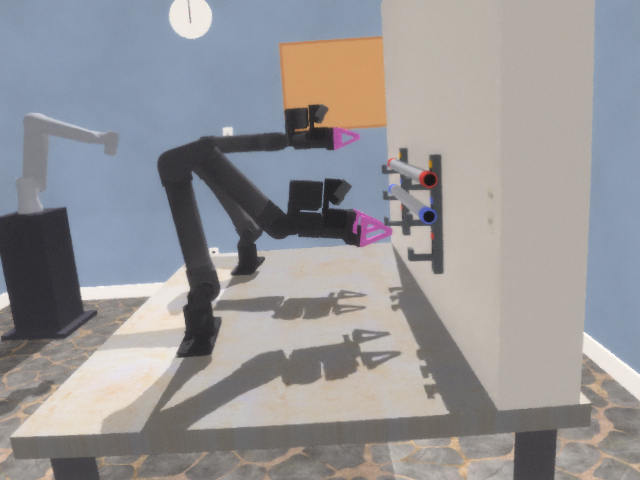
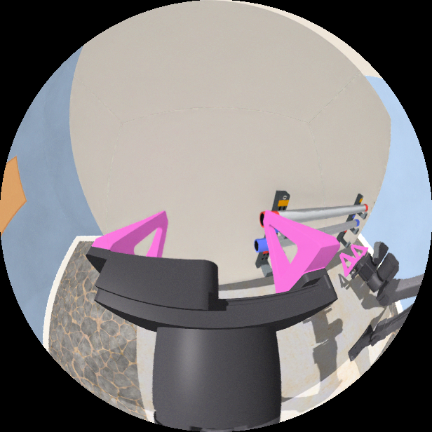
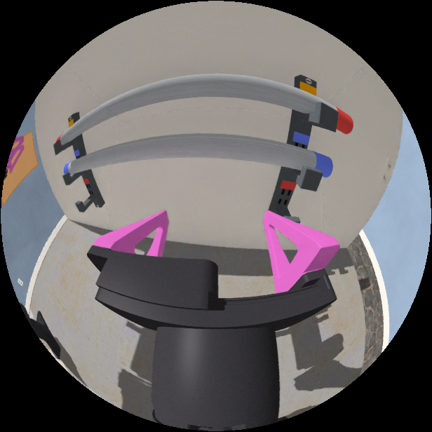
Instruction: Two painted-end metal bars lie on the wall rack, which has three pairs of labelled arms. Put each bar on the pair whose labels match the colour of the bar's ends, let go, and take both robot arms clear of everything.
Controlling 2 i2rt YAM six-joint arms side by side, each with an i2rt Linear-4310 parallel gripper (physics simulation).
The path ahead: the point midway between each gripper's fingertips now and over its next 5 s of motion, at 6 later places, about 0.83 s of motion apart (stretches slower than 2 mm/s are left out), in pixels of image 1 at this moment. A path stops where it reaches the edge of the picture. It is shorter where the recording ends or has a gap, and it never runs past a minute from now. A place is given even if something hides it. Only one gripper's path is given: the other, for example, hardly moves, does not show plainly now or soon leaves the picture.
My right gripper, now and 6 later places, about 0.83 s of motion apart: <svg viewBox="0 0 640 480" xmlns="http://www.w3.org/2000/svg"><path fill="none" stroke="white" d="M387 228L383 187L380 175L380 176L381 177L385 177L403 170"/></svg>
